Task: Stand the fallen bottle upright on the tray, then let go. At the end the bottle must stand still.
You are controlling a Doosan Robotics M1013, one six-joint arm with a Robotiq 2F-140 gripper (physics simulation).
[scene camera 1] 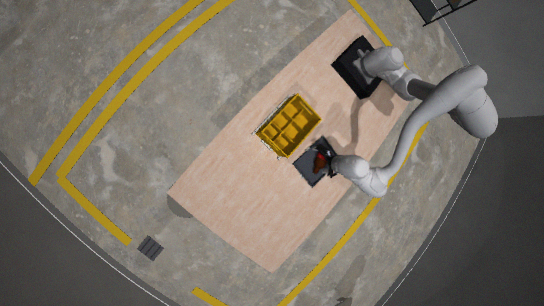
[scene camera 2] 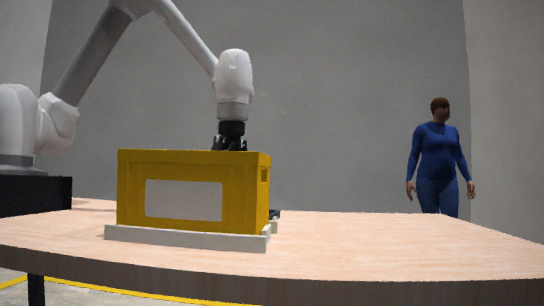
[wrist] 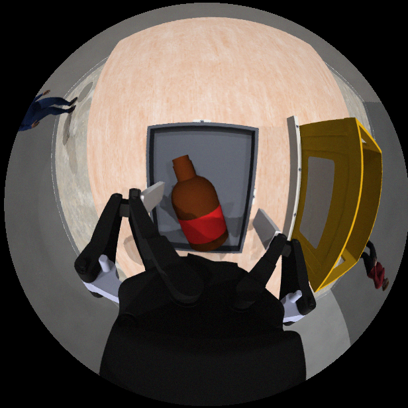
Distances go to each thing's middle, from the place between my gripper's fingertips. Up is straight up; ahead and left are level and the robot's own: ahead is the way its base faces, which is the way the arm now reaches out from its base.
Scene:
The dark grey tray (scene camera 1: pixel 304 164) lies 2 cm to the left of my hand and 6 cm below it. From my hand the other things lie so: yellow crate (scene camera 2: pixel 227 192) (2 cm ahead, 27 cm to the right, 2 cm above).

